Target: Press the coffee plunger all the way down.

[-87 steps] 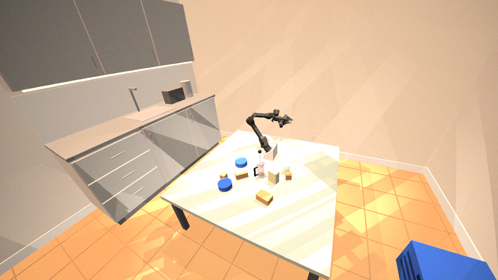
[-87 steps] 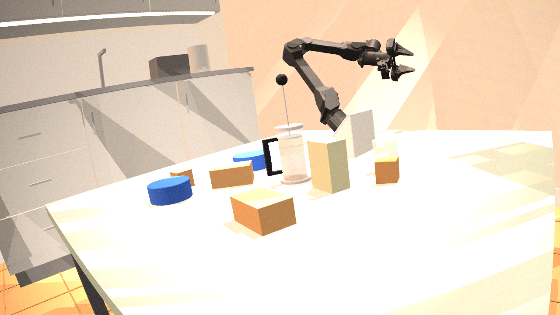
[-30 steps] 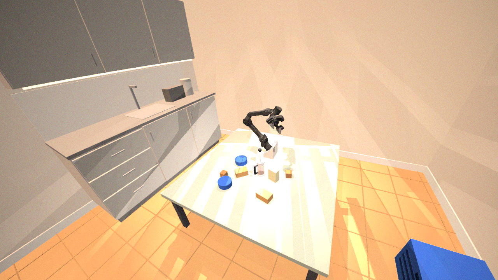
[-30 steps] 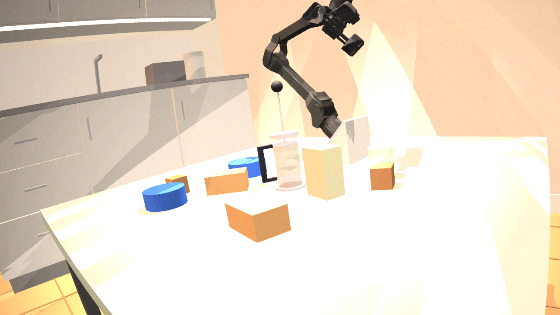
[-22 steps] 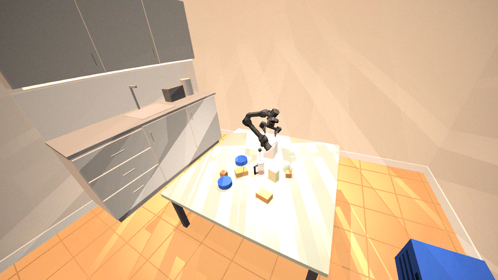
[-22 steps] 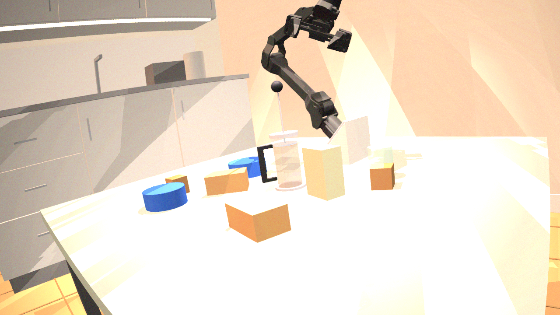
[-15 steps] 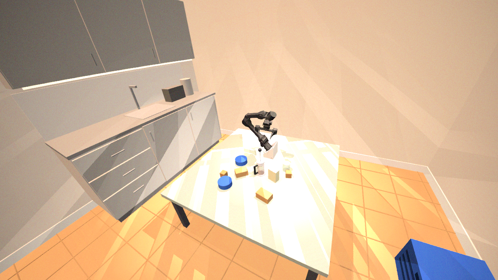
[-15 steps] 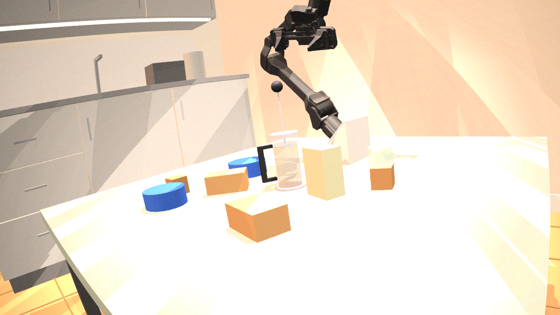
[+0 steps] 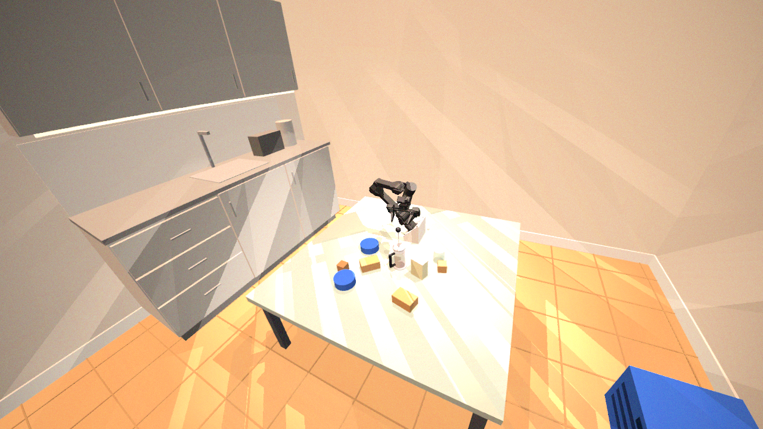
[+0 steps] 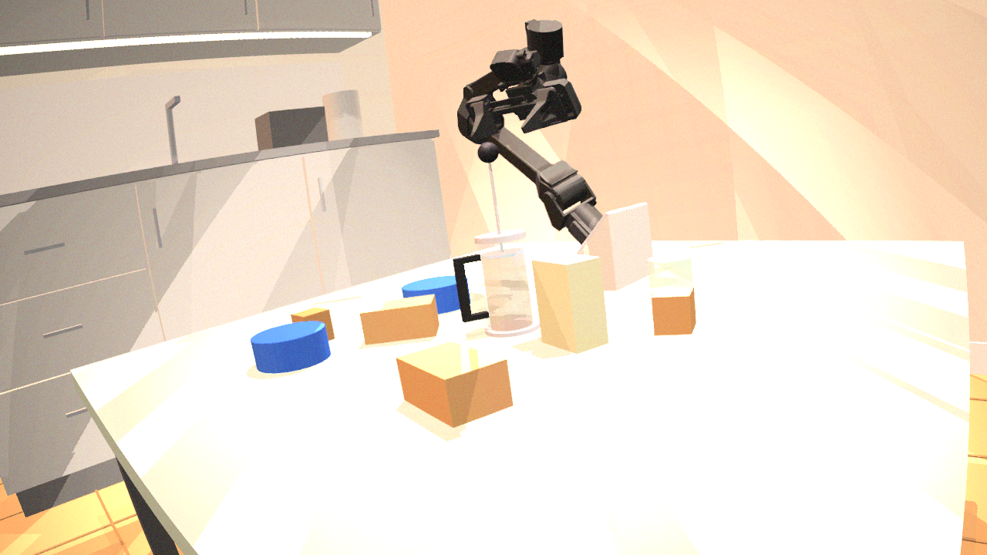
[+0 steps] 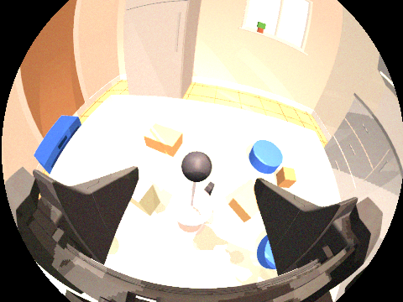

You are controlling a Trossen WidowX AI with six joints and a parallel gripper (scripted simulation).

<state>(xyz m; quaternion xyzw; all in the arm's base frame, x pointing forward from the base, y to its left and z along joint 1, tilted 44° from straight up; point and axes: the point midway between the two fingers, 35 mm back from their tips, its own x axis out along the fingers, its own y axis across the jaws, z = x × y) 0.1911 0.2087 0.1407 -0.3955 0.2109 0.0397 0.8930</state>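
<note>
The glass coffee press lies 150 mm below my gripper tip and 40 mm ahead of it. The rest, counted from my gripper tip: cream block 230 mm below, 140 mm to the left, 30 mm ahead.
</note>
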